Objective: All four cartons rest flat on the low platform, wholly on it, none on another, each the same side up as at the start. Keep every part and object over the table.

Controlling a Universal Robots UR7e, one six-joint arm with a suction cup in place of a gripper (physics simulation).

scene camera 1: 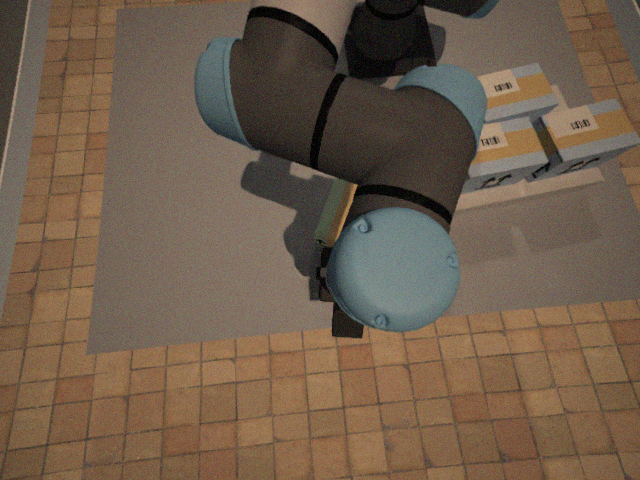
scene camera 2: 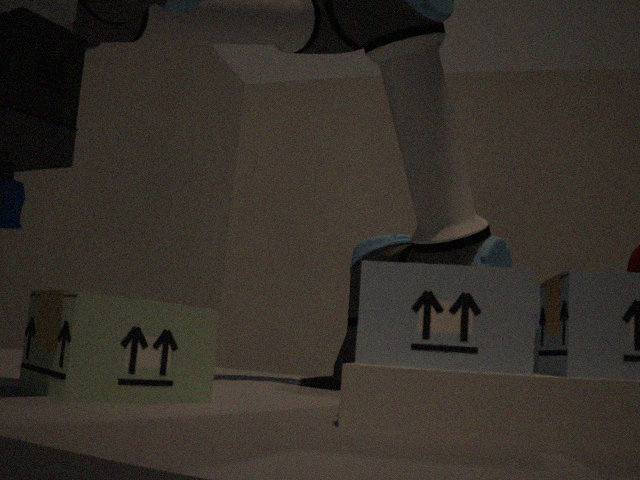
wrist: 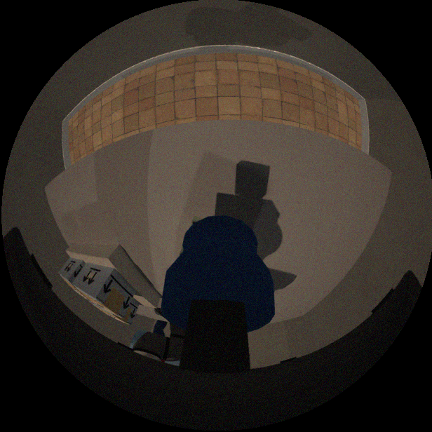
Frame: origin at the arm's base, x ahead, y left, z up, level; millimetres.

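Seen in the pictures: arm's base, link origin: (scene camera 1: 383, 36).
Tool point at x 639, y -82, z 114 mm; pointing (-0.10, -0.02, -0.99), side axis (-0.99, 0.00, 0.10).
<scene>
Offsets run from my tool point to a thing's top centre. Level surfaces: height alone.
The green carton @[dx -137, dy +8, dz -39 mm] (scene camera 1: 333, 212) (scene camera 2: 131, 351) (wrist: 195, 220) rests upright on the table, arrows up, left of the low platform @[dx -316, dy +338, dz -77 mm] (scene camera 1: 516, 192) (scene camera 2: 465, 413) (wrist: 120, 260) in scene camera 2's view; the arm partly covers it in scene camera 1's view. Three blue-grey cartons stand on the platform, labels up: a back one @[dx -373, dy +302, dz +9 mm] (scene camera 1: 529, 93), a front left one @[dx -254, dy +269, dz +9 mm] (scene camera 1: 516, 155) (scene camera 2: 444, 320) and a right one @[dx -296, dy +430, dz +9 mm] (scene camera 1: 591, 135) (scene camera 2: 599, 330). My blue suction cup (scene camera 2: 10, 223) (wrist: 220, 235) hangs above and beside the green carton's left end in scene camera 2's view, a gap apart, holding nothing. Scene camera 1's view hides the cup.
The arm's wrist (scene camera 1: 395, 268) and forearm reach across the table @[dz -124 mm] (scene camera 1: 180, 248) left of the platform. The robot's base (scene camera 1: 387, 46) stands at the back. The table's front edge lies near the wrist. A bit of a person in red (scene camera 2: 634, 260) shows at the right edge.
</scene>
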